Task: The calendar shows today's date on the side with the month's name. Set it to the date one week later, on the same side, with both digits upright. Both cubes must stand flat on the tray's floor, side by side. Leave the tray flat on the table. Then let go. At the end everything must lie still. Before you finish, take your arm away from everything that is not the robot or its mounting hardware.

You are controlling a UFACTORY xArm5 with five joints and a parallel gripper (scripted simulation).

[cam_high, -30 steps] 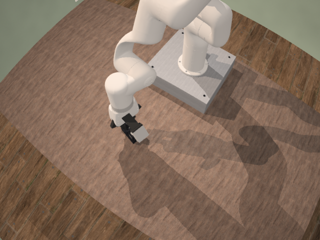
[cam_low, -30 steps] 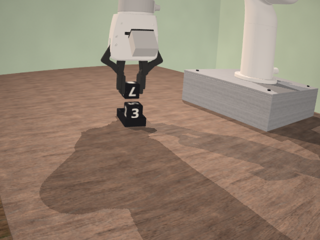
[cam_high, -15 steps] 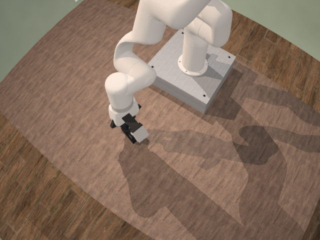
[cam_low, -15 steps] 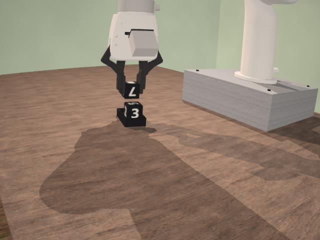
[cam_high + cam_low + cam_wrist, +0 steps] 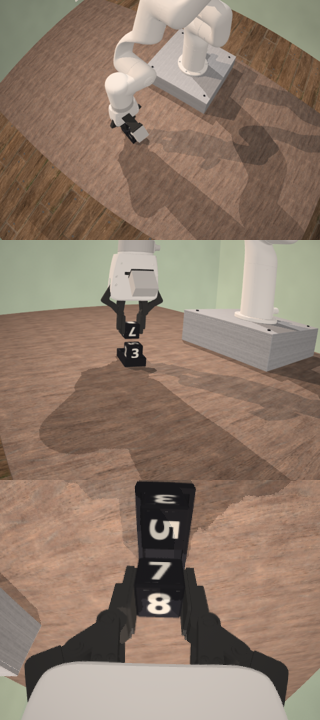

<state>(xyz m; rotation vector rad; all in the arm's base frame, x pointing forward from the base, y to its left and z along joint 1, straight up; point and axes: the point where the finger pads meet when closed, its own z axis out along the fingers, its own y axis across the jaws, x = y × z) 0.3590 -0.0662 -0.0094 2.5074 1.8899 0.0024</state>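
The cube lies 1 cm ahead of my hand, 3 cm to the left of it and 5 cm below it. Also, from my hand: tray: 1 cm ahead, 2 cm to the left, 7 cm below.
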